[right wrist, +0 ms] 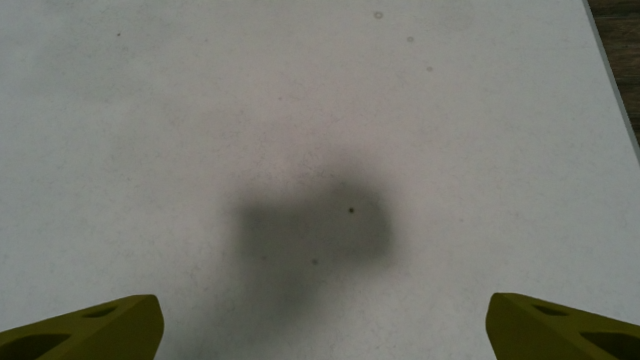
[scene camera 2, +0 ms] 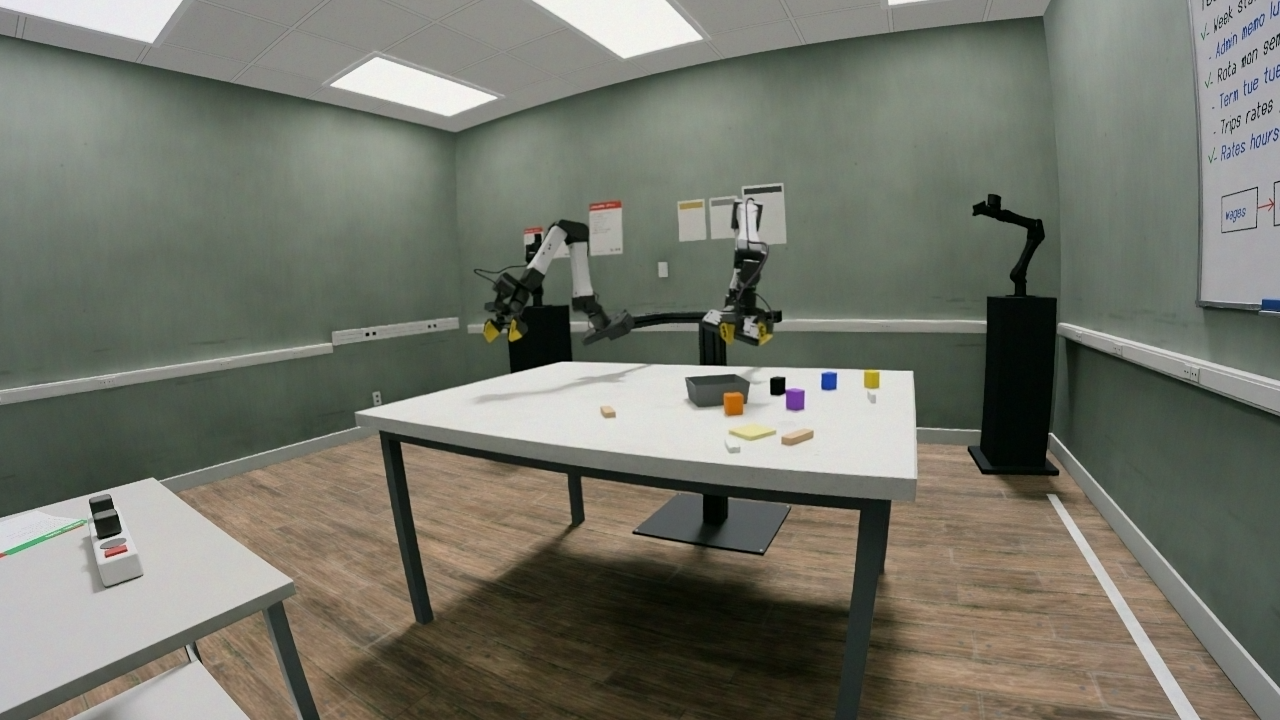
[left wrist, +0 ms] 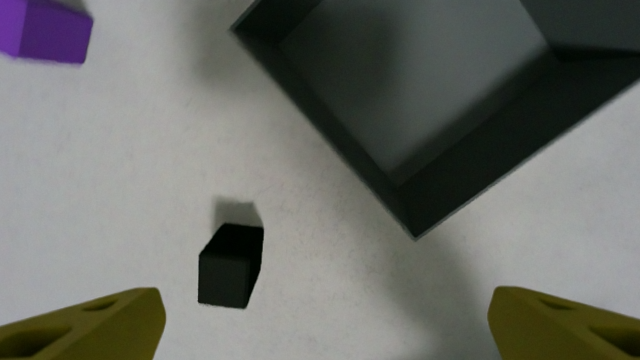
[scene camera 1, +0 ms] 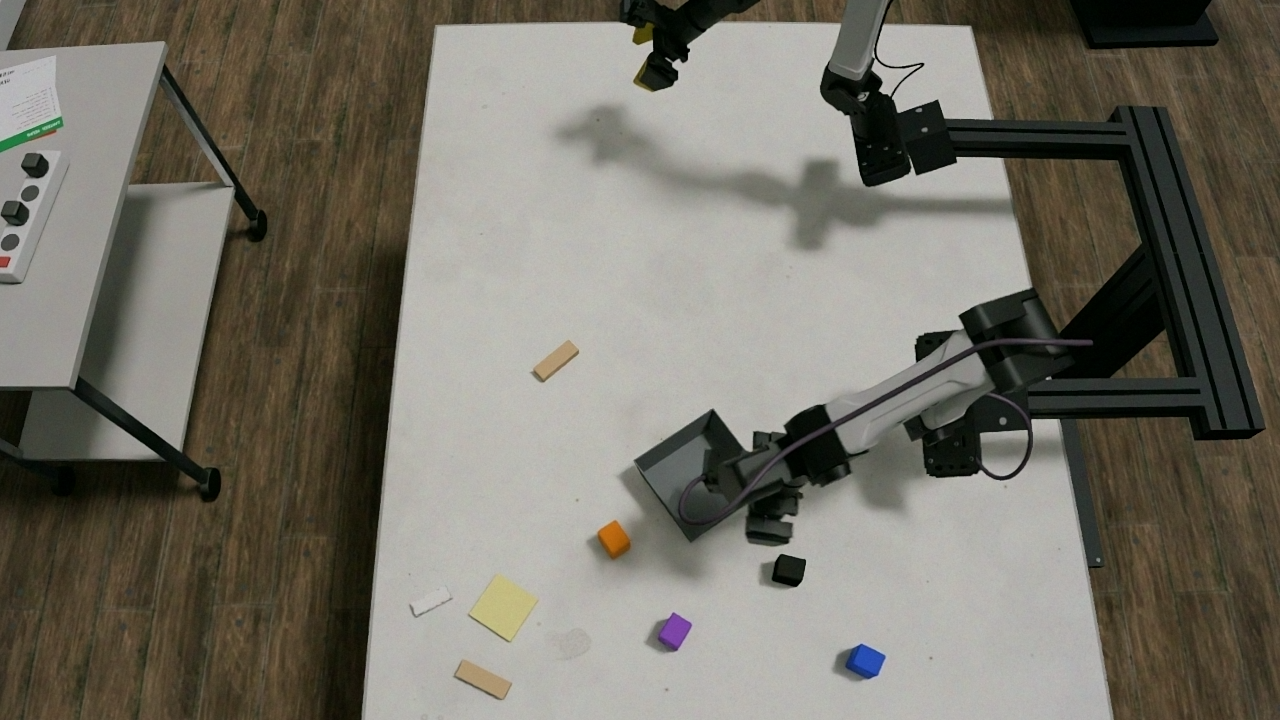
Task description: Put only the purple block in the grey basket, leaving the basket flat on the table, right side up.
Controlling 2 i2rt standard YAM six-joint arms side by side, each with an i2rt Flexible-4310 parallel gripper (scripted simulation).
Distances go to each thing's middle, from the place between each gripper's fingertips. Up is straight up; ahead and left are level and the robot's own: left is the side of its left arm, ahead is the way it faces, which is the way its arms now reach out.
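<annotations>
From my left hand: purple block (scene camera 1: 674,632), 13 cm below, 15 cm to the left, 13 cm ahead; black block (scene camera 1: 789,570), 13 cm below, 8 cm to the left, 5 cm behind; grey basket (scene camera 2: 704,391), 14 cm below, 7 cm to the right, 7 cm ahead; orange block (scene camera 1: 615,541), 13 cm below, 21 cm ahead, 1 cm to the left.
My right gripper (scene camera 1: 635,63): 17 cm above the wooden piece (scene camera 1: 567,351), 47 cm to the right of it, 18 cm short of it. From my right hand: black block, 16 cm below, 14 cm behind, 85 cm to the left; grey basket, 17 cm below, 3 cm behind, 70 cm to the left; orange block, 16 cm below, 11 cm ahead, 78 cm to the left.
</annotations>
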